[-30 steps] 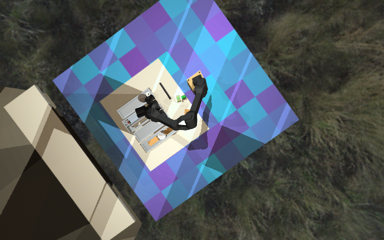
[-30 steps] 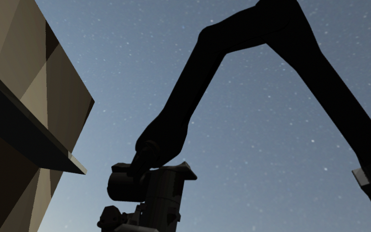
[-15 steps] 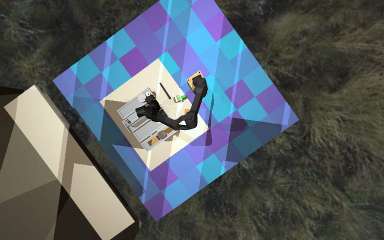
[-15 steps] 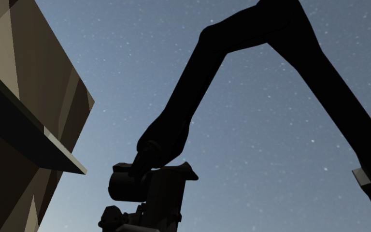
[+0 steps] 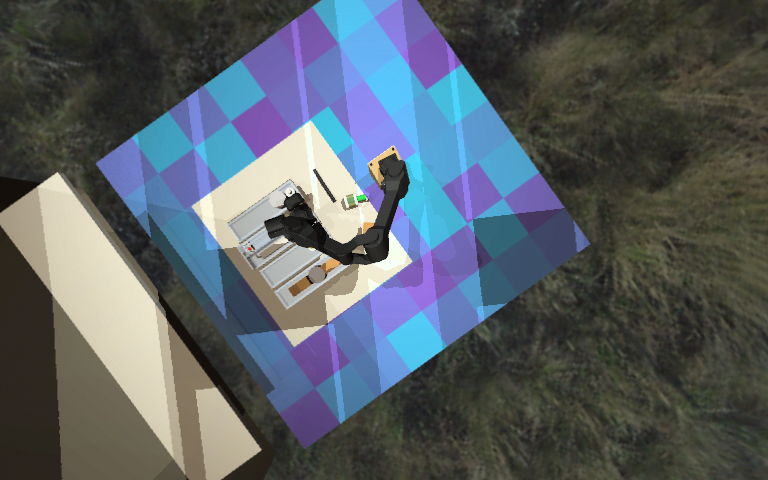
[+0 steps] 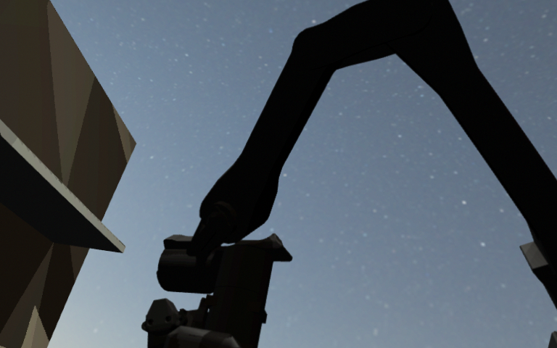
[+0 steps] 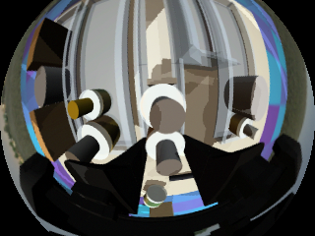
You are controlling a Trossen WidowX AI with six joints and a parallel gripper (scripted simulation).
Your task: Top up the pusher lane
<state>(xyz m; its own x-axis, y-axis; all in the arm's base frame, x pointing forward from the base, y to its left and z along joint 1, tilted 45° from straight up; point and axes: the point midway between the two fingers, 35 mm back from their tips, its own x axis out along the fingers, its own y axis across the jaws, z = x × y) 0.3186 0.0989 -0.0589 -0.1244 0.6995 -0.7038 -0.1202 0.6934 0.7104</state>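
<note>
My gripper tip is now 10 cm past the black bar, 9 cm to the left of it and 2 cm above it.
</note>
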